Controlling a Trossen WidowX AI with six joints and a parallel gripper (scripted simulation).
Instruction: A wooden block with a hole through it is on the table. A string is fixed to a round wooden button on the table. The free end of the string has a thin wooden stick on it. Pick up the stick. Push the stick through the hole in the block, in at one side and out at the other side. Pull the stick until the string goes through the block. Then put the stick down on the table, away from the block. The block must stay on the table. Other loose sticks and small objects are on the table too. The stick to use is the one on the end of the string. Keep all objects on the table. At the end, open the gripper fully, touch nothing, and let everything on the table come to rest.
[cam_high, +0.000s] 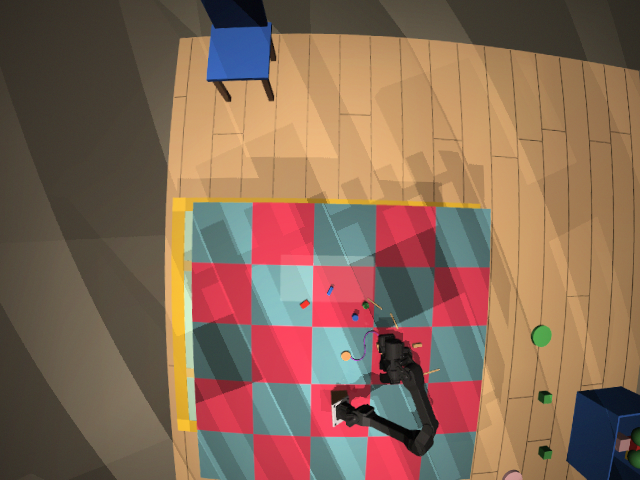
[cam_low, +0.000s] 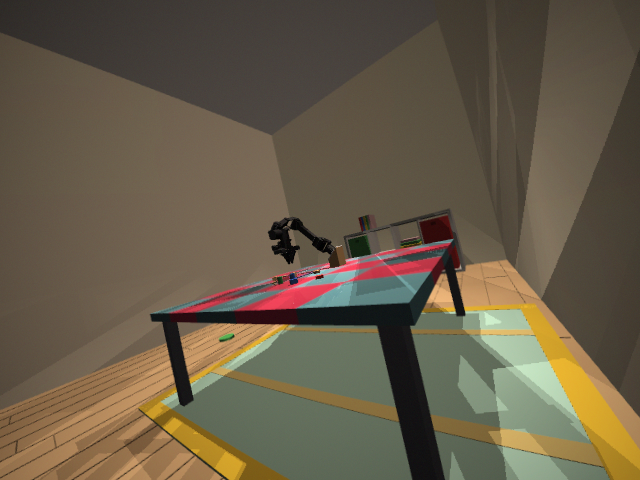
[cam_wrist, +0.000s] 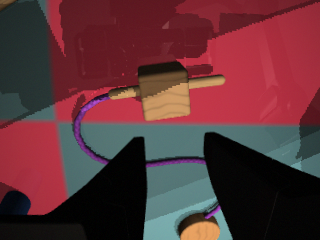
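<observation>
The wooden block is 70 mm below my gripper tip. Also, from my gripper tip: small wooden piece 160 mm to the right, 70 mm below, 10 mm behind; then round wooden button 150 mm to the left, 80 mm below, 40 mm behind; then loose stick 110 mm ahead, 80 mm below, 60 mm to the right.
</observation>
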